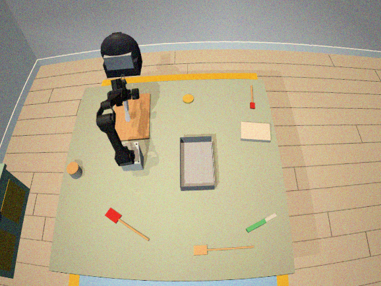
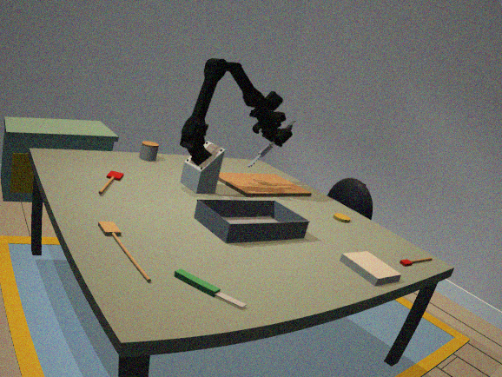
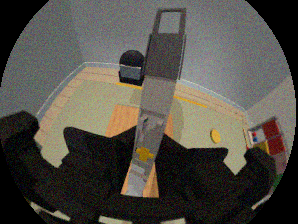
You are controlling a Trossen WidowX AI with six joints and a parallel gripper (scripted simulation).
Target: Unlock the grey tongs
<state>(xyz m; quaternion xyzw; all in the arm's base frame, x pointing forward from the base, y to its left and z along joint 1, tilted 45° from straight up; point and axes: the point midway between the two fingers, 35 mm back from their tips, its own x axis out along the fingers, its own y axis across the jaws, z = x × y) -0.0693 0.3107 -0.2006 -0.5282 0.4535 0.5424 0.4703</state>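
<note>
Now: gripper tip 40 mm to the left of the wooden board and 170 mm above it. The rest, counted from my gripper tip: white block (770 mm ahead, 160 mm to the right, 160 mm below); yellow disc (360 mm ahead, 100 mm to the left, 170 mm below).
</note>
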